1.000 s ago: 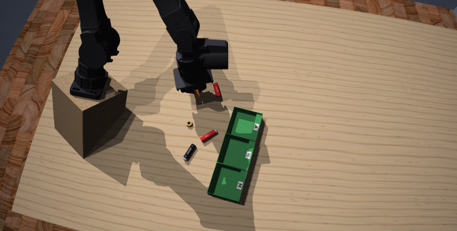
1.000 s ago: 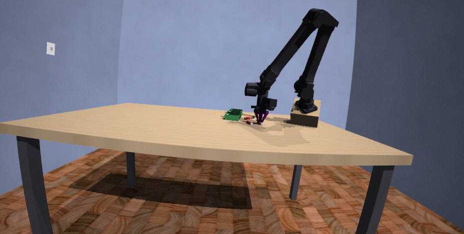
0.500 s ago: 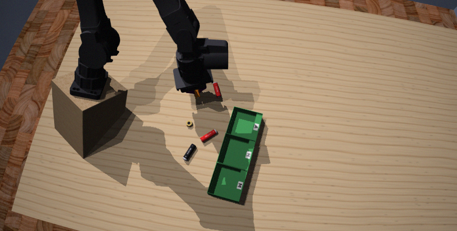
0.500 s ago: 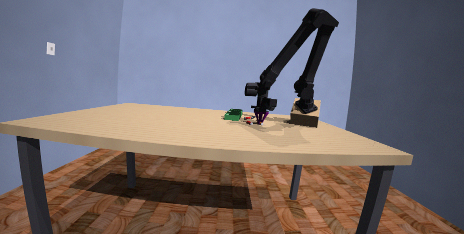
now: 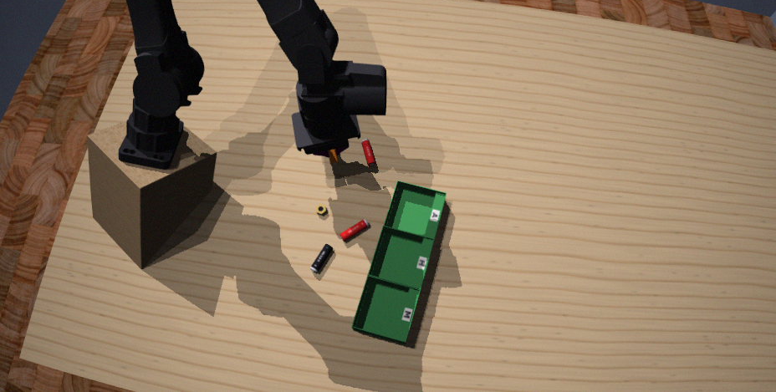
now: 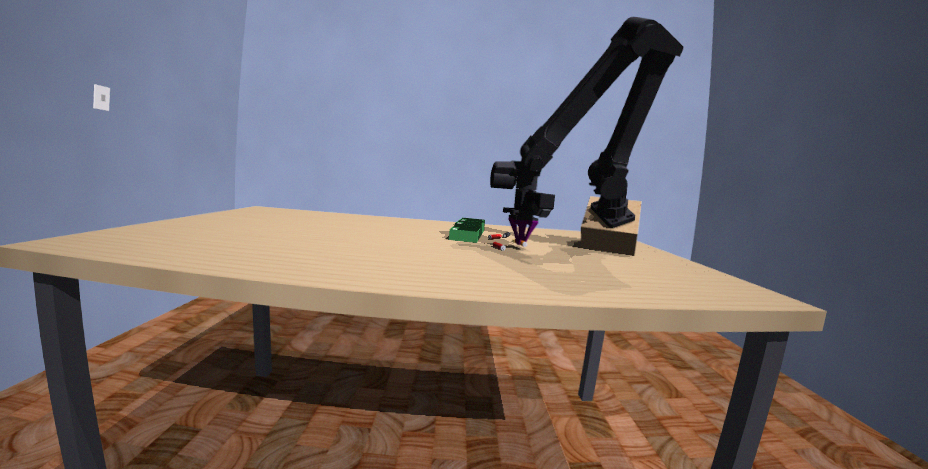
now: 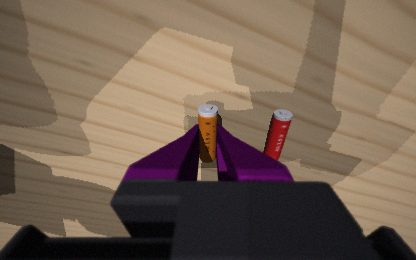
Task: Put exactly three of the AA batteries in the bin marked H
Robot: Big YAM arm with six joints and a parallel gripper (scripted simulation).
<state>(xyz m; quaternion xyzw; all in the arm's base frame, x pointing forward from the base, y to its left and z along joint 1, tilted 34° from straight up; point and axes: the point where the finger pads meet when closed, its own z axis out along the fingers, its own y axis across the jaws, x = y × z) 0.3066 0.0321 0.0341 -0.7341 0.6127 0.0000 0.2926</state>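
Right now the green bin is 130 mm ahead of my hand and 190 mm to the right of it. Round my hand: black AA battery: 190 mm to the right, 10 mm below; orange AA battery: right at my hand; yellow nut: 10 mm behind, 100 mm to the right, 20 mm below.
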